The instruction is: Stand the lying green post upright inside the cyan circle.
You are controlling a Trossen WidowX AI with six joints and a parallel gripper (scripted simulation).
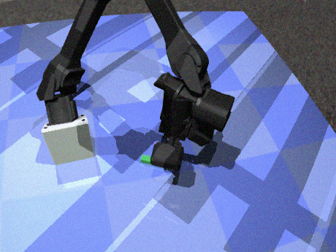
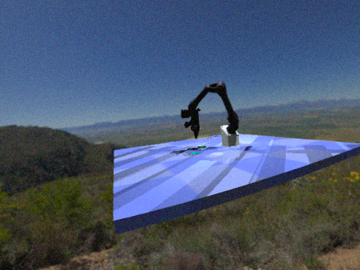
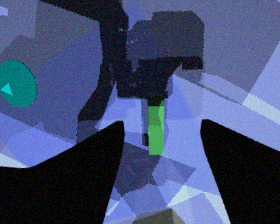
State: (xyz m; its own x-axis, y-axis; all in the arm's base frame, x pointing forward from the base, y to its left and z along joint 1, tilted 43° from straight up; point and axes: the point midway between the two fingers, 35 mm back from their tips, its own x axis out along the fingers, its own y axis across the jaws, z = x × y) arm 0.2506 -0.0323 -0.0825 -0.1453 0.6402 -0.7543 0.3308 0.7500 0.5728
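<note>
My gripper tip is now 70 mm above the green post, 30 mm past it and 10 mm to the right of it. Round my gripper tip: cyan circle 150 mm to the left, 80 mm below, 70 mm ahead.
</note>
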